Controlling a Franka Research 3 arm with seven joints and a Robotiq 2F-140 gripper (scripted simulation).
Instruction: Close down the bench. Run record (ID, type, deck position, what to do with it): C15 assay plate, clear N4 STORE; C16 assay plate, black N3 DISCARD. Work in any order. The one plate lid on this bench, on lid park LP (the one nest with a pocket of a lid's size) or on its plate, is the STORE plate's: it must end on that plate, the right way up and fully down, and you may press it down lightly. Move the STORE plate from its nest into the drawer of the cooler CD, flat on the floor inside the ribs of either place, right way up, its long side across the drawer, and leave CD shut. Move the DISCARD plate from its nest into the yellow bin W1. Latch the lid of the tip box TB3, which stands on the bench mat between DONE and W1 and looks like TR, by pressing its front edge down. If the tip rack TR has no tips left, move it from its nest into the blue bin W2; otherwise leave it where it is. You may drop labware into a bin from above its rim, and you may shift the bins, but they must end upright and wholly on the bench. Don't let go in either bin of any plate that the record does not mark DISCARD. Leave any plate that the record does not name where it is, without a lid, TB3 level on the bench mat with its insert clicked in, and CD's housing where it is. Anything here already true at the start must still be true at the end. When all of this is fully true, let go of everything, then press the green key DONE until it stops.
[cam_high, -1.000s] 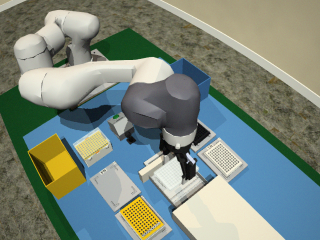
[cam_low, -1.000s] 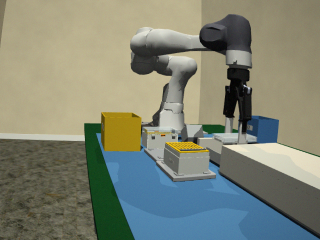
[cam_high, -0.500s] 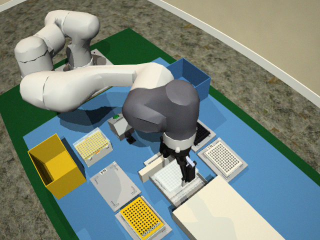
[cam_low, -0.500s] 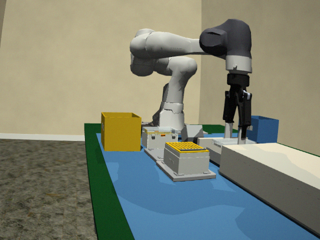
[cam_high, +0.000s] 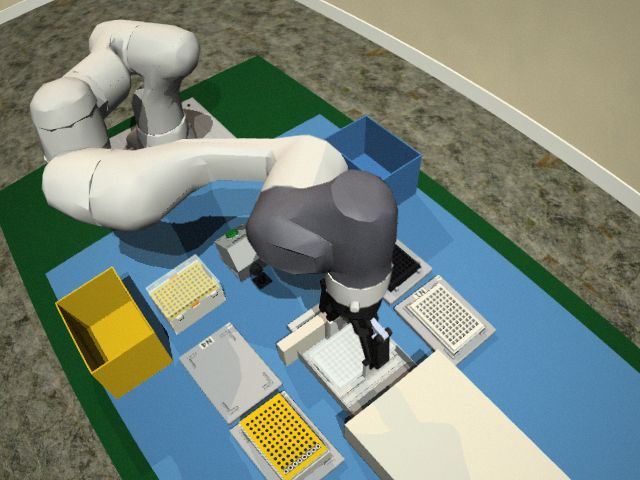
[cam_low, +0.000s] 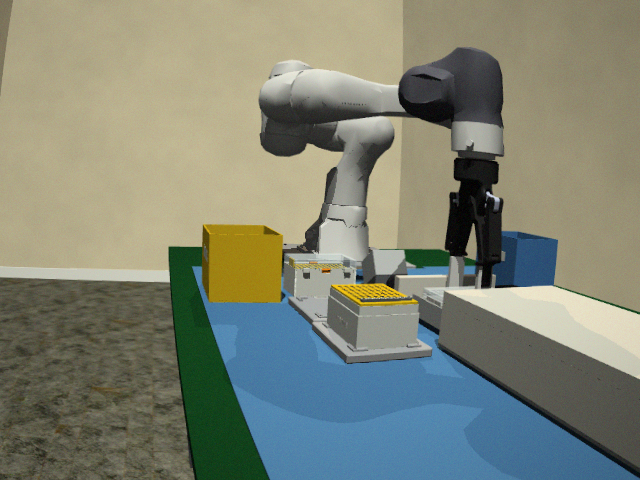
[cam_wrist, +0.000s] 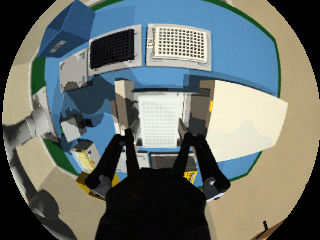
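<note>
Now: the cooler drawer 3 cm ahead of my hand, 1 cm to the right of it and 4 cm below it. From my hand the other things lie so: tip rack TR (1 cm ahead, 20 cm to the right, 1 cm below); plate lid (1 cm below); white plate (9 cm ahead, 18 cm to the left, 5 cm below).
</note>
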